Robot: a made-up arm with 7 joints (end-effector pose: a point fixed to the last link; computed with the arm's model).
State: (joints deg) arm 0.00 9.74 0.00 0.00 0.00 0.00 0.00
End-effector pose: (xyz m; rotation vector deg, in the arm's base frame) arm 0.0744 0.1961 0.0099 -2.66 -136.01 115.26
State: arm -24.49 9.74 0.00 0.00 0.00 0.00 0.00
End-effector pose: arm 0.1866 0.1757 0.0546 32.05 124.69 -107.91
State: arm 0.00 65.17 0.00 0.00 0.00 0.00 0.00
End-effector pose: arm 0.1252 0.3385 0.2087 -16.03 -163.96 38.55
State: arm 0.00 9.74 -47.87 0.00 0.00 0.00 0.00
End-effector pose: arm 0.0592 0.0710 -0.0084 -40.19 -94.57 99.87
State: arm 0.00 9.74 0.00 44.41 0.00 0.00 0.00
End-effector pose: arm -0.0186 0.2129 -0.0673 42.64 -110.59 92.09
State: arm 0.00 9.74 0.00 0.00 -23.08 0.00 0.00
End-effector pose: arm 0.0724 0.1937 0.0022 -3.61 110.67 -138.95
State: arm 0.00 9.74 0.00 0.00 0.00 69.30 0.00
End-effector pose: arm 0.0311 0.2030 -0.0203 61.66 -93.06 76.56
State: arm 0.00 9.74 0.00 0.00 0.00 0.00 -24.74
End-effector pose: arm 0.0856 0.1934 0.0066 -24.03 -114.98 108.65
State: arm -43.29 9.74 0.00 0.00 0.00 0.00 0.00
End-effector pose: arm 0.2531 0.1534 0.1176 51.20 111.94 -98.58
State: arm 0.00 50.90 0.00 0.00 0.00 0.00 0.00
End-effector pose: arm 0.1092 0.3221 0.1461 -12.94 -160.34 59.13
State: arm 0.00 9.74 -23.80 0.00 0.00 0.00 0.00
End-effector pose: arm 0.0798 0.1328 -0.0027 -23.30 -115.80 108.96
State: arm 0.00 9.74 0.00 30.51 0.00 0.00 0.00
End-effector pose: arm 0.0168 0.2087 -0.0512 30.09 -119.49 100.09
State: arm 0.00 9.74 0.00 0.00 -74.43 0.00 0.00
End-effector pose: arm 0.0698 0.1791 -0.0080 -15.93 39.25 -163.88
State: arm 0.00 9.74 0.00 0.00 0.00 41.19 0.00
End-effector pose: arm 0.0531 0.2011 -0.0147 39.86 -112.71 93.99
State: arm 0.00 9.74 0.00 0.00 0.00 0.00 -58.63
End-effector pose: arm 0.0968 0.1826 0.0018 -46.57 -84.95 95.10
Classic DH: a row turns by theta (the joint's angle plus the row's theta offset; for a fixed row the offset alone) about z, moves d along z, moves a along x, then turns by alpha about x. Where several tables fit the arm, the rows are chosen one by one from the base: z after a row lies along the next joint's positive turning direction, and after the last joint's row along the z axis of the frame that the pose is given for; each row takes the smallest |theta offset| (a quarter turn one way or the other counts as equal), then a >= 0, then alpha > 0; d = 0 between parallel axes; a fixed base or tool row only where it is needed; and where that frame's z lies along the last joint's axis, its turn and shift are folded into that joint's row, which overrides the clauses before.
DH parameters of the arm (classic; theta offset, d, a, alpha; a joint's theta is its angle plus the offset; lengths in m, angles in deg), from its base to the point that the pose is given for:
base (fixed): -4.07 0.2493 0.0101 -74.51
joint 1: -75.12 0.076 0.0012 -90
joint 2: 74 -0.0266 -0.03 90
joint 3: -90 -0.2184 0.009 90
joint 4: -90 0.032 0.0319 90
joint 5: 0 0.1105 0.0008 -90
joint 6: -90 -0.008 0.0463 90
joint 7: 0.01 -0.0046 0.0003 90
tool (fixed): -165.67 -0.028 0 0

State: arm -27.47 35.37 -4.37 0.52 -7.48 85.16 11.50
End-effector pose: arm 0.1605 0.2810 0.0891 67.61 -126.39 59.08
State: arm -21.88 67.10 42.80 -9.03 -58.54 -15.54 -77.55
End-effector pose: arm 0.1046 0.3301 0.3608 -120.89 -118.54 37.87
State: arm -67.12 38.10 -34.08 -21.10 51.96 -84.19 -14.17
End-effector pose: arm 0.1766 0.1130 0.2307 145.74 33.86 71.57
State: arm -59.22 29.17 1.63 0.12 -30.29 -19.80 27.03
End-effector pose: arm 0.2607 0.2130 0.2224 48.44 60.86 -92.59
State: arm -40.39 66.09 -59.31 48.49 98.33 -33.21 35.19
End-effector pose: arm 0.1554 0.3504 0.1457 -78.34 -87.35 -60.94
